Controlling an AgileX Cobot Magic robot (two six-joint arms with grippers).
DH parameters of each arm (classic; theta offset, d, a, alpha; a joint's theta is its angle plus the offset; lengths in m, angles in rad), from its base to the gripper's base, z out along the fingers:
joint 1: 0 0.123 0 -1.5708
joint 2: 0.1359 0 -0.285 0
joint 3: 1.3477 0 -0.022 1.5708
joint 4: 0 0.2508 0 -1.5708
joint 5: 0 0 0.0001 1.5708
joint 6: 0 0.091 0 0
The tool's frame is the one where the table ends.
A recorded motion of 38 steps. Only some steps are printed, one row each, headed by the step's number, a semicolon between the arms.
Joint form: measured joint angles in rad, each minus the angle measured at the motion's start. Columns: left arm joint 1, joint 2, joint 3, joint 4, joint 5, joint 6; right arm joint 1, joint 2, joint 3, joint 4, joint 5, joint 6.
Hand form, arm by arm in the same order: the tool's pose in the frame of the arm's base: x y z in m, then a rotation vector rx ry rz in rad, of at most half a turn. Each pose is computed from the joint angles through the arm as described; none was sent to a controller.
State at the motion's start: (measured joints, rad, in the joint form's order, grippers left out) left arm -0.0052 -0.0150 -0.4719 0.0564 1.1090 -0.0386; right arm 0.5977 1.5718 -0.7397 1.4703 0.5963 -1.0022
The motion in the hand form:
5: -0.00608 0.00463 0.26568 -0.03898 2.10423 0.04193; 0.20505 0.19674 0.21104 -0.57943 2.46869 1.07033
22: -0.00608 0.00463 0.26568 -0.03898 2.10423 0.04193; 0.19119 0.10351 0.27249 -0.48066 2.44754 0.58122
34: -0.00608 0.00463 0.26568 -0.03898 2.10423 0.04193; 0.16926 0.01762 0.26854 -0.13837 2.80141 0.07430
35: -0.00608 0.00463 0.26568 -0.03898 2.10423 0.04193; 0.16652 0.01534 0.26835 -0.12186 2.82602 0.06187
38: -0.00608 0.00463 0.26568 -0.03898 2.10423 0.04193; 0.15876 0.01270 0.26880 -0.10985 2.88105 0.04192
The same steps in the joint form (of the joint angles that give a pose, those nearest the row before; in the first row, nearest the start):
5: -0.0001 0.0000 0.0000 0.0000 0.0000 -0.0001; 0.0000 -0.0739 0.0000 -0.1630 -0.0296 0.0919
22: -0.0001 0.0000 0.0000 0.0000 0.0000 -0.0001; -0.2309 -0.4368 0.0006 -0.9402 0.0585 0.6570
34: -0.0001 0.0000 0.0000 0.0000 0.0000 -0.0001; -0.5158 -0.5318 0.0006 -1.4225 0.4237 0.9674
35: -0.0001 0.0000 0.0000 0.0000 0.0000 -0.0001; -0.5239 -0.5356 0.0006 -1.4319 0.4513 0.9759
38: -0.0001 0.0000 0.0000 0.0000 0.0000 -0.0001; -0.5299 -0.5493 0.0007 -1.4469 0.5194 0.9863

